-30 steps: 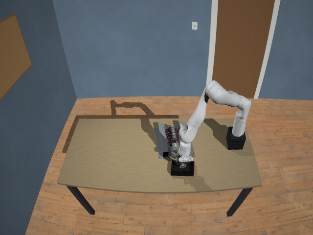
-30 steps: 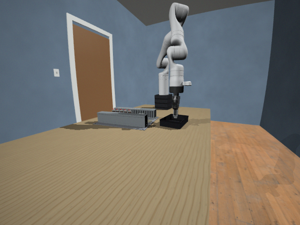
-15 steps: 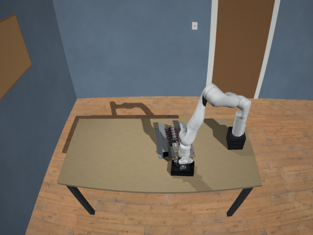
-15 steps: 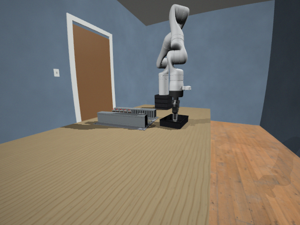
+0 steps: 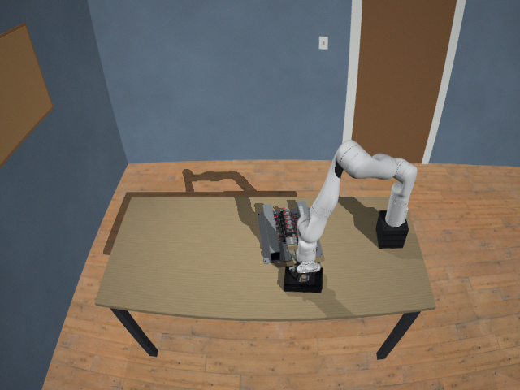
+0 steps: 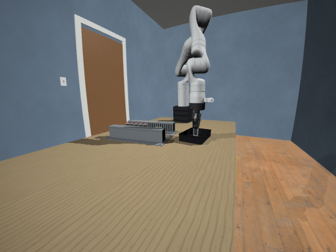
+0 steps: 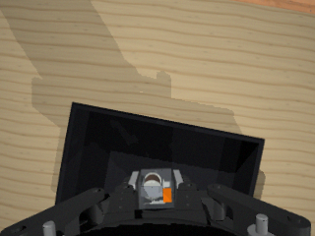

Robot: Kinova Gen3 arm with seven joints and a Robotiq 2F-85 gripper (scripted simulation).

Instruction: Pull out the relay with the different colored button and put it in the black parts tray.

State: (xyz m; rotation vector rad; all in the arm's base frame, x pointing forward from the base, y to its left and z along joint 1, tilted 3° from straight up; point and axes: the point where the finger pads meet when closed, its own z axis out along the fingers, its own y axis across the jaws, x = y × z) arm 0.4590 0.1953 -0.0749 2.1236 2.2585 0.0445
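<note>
Now: hand 10 mm above the clear relay. Also, from my hand: grey panel 40 mm ahead, 280 mm to the right, 40 mm below; then black parts tray 20 mm below.
</note>
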